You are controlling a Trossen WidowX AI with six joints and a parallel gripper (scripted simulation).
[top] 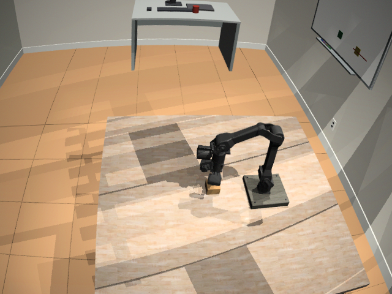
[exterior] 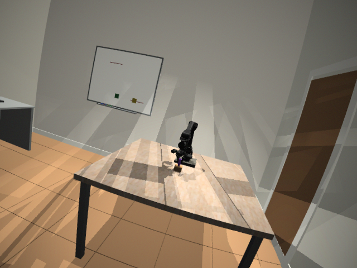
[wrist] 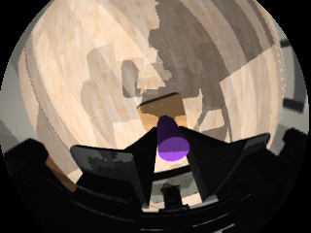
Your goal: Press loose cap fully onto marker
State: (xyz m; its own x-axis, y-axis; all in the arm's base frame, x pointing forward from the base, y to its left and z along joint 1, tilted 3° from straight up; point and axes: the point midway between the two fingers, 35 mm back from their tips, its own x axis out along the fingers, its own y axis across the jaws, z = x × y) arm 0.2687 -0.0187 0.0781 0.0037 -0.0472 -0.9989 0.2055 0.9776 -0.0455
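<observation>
Right now my gripper tip is 10 mm below the purple cap.
</observation>
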